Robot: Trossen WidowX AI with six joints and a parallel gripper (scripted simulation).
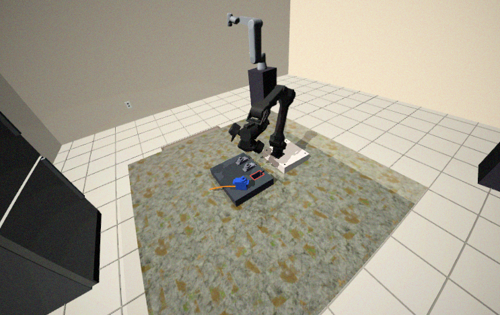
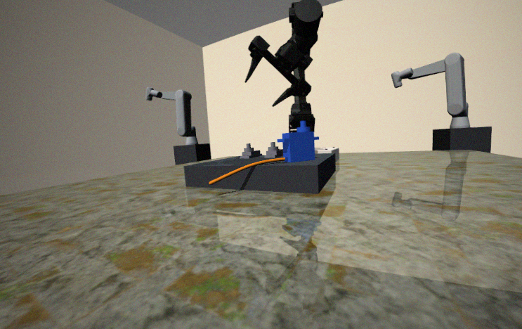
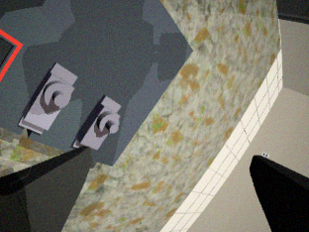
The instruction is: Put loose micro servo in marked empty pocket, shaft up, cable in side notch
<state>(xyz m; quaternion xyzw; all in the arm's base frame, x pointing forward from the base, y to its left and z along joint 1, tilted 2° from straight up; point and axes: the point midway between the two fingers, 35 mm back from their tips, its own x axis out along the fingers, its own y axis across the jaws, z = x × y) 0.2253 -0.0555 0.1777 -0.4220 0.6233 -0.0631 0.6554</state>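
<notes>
Right now my gripper tip is 19 cm above the deck, 7 cm short of it and 1 cm to the right of it.
</notes>
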